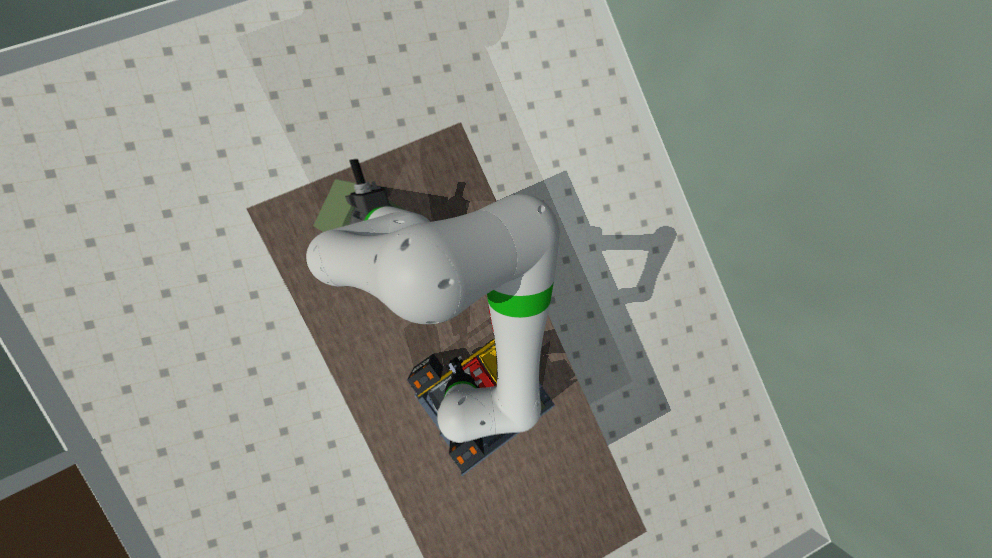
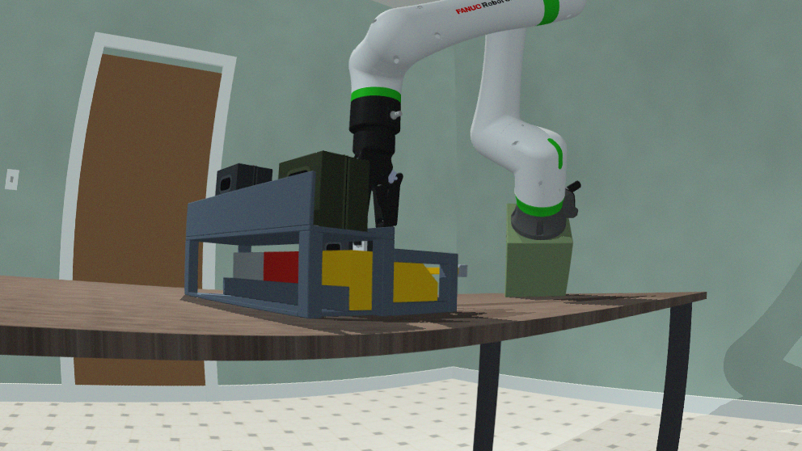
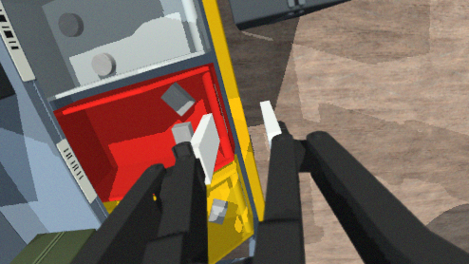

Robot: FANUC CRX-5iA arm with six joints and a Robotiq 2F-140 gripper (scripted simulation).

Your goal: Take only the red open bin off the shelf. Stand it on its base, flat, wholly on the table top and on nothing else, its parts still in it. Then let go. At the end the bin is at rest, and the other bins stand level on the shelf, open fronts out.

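The thin yellow bar lies 4 cm below my hand. Also, from my hand: red open bin: 9 cm ahead, 6 cm below, 4 cm to the left; grey bin: 14 cm ahead, 6 cm to the right, 6 cm below; yellow bin: 14 cm to the left, 6 cm below, 5 cm ahead.
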